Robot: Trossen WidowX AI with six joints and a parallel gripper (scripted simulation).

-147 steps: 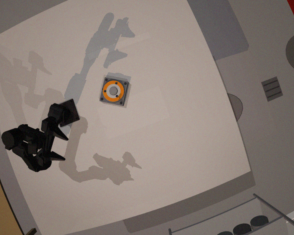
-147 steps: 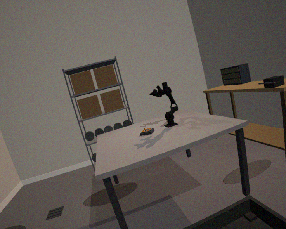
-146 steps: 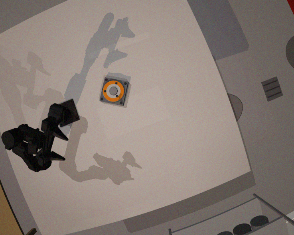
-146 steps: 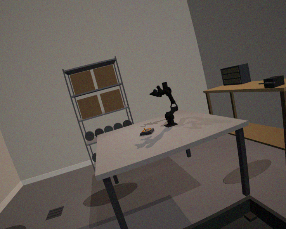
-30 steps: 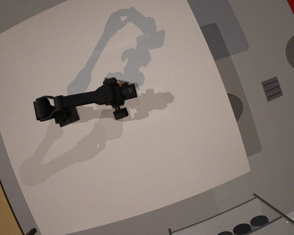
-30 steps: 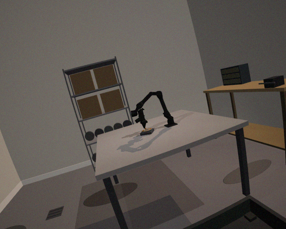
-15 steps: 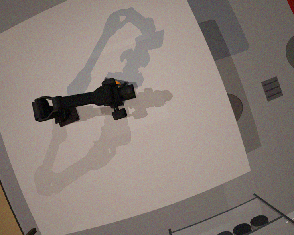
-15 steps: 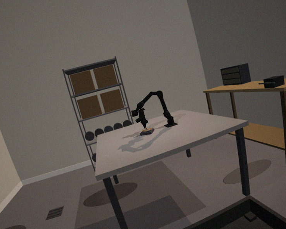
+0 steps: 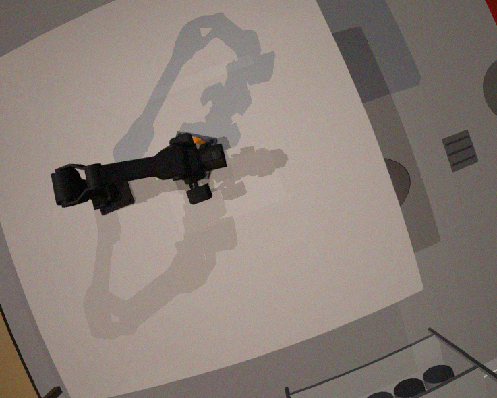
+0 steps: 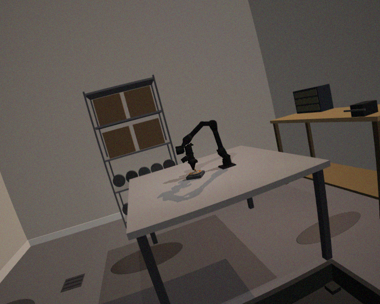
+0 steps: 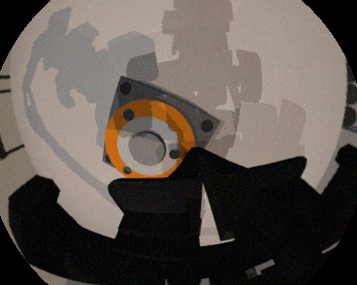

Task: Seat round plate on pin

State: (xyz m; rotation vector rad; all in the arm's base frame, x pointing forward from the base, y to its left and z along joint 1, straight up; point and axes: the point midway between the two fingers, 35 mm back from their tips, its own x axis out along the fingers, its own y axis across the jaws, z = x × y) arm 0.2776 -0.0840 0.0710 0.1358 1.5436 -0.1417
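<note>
My gripper tip is 30 mm to the right of the round plate and 10 mm above it. From my gripper tip the other things lie so: grey square base 10 mm ahead, 50 mm to the left, 20 mm below.
</note>
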